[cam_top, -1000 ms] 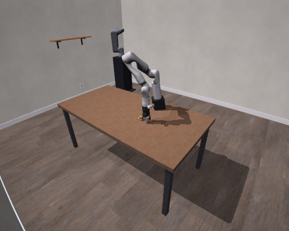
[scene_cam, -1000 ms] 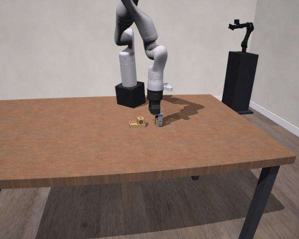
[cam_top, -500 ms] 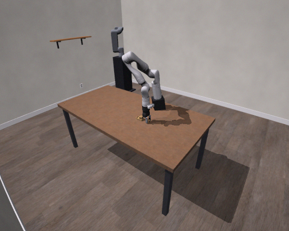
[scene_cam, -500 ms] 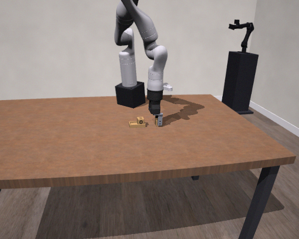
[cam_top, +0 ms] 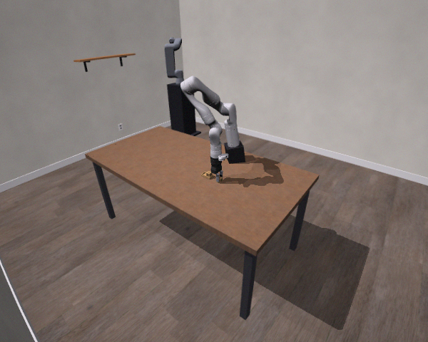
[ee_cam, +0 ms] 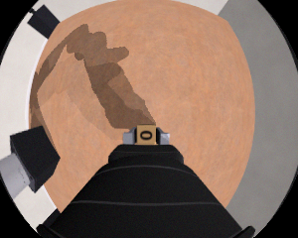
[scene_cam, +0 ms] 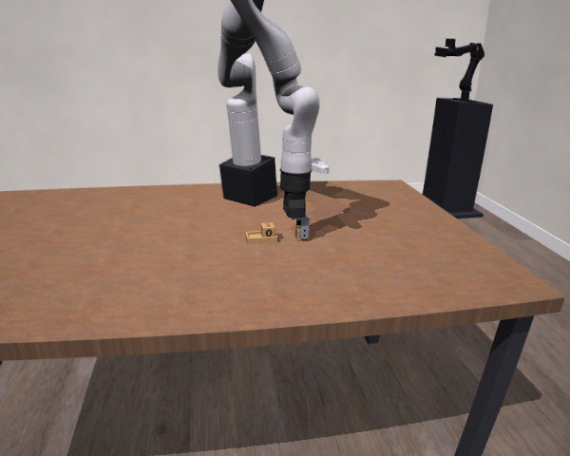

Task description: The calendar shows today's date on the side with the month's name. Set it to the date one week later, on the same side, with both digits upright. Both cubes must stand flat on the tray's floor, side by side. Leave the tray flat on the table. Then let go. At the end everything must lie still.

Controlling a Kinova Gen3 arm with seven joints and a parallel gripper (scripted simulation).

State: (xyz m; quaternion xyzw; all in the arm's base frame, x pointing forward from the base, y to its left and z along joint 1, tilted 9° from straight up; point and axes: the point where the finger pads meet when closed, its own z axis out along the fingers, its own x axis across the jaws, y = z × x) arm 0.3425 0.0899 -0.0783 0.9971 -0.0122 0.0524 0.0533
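Right now the wooden tray is 10 mm behind my hand, 110 mm to the right of it and 20 mm below it.
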